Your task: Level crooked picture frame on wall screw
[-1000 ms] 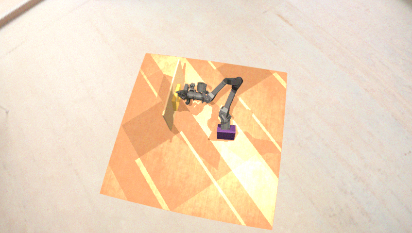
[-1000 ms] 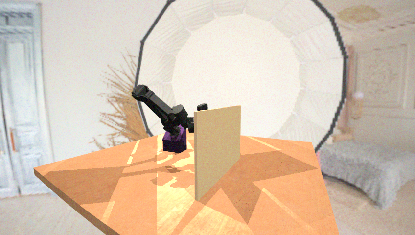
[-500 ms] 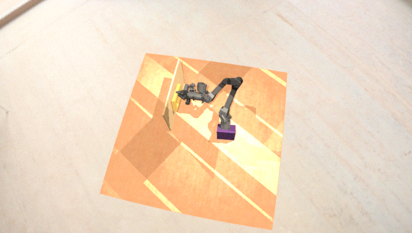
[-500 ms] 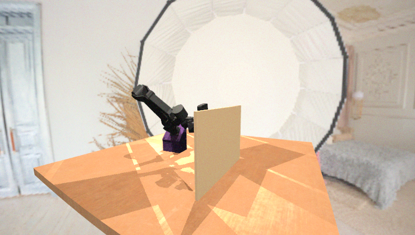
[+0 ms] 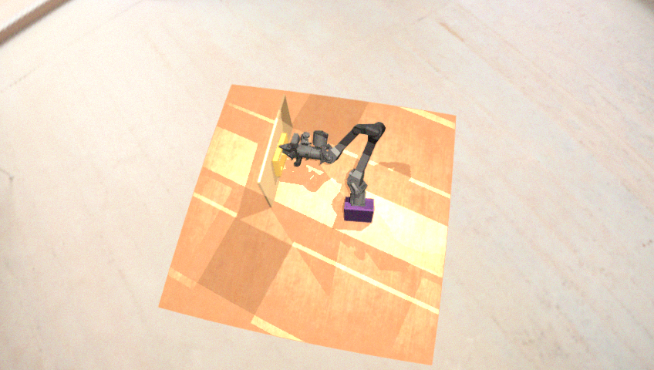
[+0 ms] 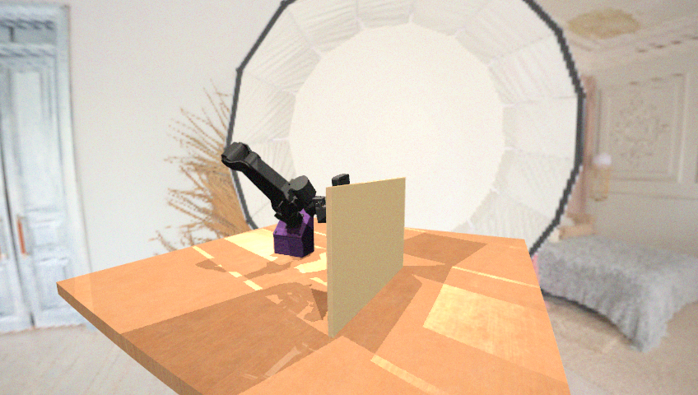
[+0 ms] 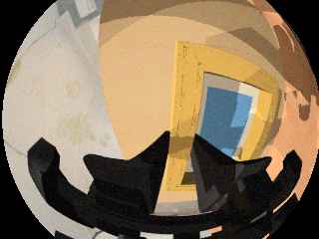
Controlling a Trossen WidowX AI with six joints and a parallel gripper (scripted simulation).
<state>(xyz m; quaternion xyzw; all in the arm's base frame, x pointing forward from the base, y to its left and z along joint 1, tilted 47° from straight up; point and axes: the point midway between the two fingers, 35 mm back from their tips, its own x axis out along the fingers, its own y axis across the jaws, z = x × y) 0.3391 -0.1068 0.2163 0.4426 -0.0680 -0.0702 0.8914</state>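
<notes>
The picture frame lies 1 cm to the left of my gripper tip and 5 cm below it. Also, from my gripper tip: wall panel: 1 cm ahead, 1 cm to the right, 7 cm below.
</notes>
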